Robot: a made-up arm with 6 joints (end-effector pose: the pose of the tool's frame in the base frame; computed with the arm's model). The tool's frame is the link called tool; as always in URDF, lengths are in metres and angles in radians. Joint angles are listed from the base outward.
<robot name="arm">
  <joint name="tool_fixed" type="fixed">
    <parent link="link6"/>
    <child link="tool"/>
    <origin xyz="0.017 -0.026 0.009" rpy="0 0 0"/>
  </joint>
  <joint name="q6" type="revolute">
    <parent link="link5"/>
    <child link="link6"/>
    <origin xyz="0.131 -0.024 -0.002" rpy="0 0 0"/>
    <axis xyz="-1 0 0"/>
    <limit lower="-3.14" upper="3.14"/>
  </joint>
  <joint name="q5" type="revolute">
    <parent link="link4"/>
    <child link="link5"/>
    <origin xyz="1.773 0.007 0.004" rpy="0 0 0"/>
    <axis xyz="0 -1 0"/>
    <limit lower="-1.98" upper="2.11"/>
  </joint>
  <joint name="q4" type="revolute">
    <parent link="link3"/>
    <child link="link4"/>
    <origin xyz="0.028 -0.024 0.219" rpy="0 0 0"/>
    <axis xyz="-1 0 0"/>
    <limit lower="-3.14" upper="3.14"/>
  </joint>
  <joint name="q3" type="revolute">
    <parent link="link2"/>
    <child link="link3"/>
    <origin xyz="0.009 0.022 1.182" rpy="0 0 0"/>
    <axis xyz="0 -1 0"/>
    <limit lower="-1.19" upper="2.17"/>
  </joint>
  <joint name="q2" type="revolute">
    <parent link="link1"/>
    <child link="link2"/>
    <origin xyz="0.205 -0.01 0.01" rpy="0 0 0"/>
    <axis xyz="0 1 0"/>
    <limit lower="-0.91" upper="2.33"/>
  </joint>
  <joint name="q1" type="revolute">
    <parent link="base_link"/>
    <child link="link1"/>
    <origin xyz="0 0 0.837" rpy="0 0 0"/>
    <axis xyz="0 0 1"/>
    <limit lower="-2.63" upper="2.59"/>
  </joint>
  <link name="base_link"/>
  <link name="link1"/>
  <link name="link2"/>
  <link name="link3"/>
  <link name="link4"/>
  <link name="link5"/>
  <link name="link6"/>
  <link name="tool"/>
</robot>
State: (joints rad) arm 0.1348 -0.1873 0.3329 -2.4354 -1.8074 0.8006
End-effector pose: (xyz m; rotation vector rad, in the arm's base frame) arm 1.3646 0.2901 3.1688 0.6338 -0.3347 2.3411
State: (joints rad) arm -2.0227 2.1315 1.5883 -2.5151 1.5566 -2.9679
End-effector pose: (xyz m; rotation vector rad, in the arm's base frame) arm -1.3229 -2.4811 -0.6433 1.5422 2.0019 -1.1947
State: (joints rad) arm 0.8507 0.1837 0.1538 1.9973 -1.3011 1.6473
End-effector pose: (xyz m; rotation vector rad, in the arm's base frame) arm 1.6146 1.6433 2.2309 2.7247 -0.6374 0.4911
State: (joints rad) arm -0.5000 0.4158 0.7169 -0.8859 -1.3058 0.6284
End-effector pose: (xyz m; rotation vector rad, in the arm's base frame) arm 2.1701 -1.1050 2.5805 0.2377 0.6135 0.4216
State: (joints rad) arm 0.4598 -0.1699 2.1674 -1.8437 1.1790 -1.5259
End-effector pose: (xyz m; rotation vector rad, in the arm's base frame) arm -1.2020 -0.7404 3.2605 -0.9440 0.0723 -1.3018
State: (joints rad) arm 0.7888 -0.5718 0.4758 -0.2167 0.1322 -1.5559
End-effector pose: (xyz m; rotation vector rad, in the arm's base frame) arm 0.2845 0.2341 3.6408 1.9402 -0.2194 1.5513
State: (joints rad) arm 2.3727 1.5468 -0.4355 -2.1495 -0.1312 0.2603
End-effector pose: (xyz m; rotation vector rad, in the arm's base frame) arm -0.5674 0.5329 -0.9951 -0.6220 1.4348 0.0835
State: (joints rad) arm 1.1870 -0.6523 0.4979 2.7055 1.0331 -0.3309
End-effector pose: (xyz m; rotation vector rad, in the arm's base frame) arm -0.0202 0.1724 3.5555 -1.8508 -1.9087 0.3422
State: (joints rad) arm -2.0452 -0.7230 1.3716 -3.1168 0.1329 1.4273
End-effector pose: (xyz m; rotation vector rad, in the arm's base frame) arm 0.7709 1.5043 3.3377 -0.5613 -1.4219 0.0204
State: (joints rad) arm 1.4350 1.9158 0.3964 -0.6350 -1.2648 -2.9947
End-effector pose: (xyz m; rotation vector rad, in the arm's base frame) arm 0.1283 1.5143 -1.3847 0.3172 0.3748 -2.2847
